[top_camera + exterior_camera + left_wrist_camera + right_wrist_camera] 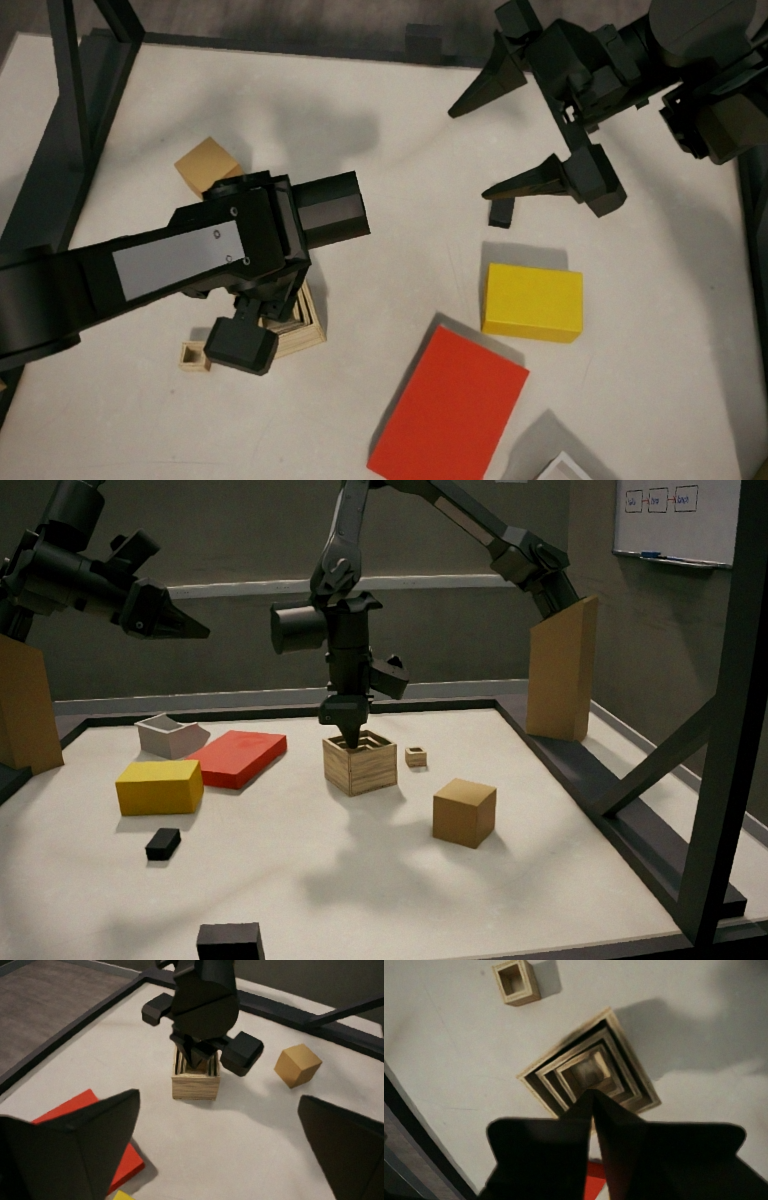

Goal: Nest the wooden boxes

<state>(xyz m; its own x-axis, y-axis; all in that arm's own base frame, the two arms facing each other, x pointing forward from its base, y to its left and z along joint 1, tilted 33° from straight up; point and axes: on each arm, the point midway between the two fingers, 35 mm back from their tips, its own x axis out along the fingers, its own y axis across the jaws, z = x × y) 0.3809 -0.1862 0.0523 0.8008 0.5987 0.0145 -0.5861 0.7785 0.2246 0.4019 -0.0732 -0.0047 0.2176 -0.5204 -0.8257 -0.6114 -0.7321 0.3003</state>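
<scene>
Now: the smallest wooden box 60 mm ahead of my right hand, 100 mm to the right of it and 80 mm below it. Round my right hand: tan cube (170 mm behind, 130 mm to the right, 60 mm below); red slab (100 mm ahead, 190 mm to the left, 80 mm below); biggest wooden box (10 mm to the right, 70 mm below).
</scene>
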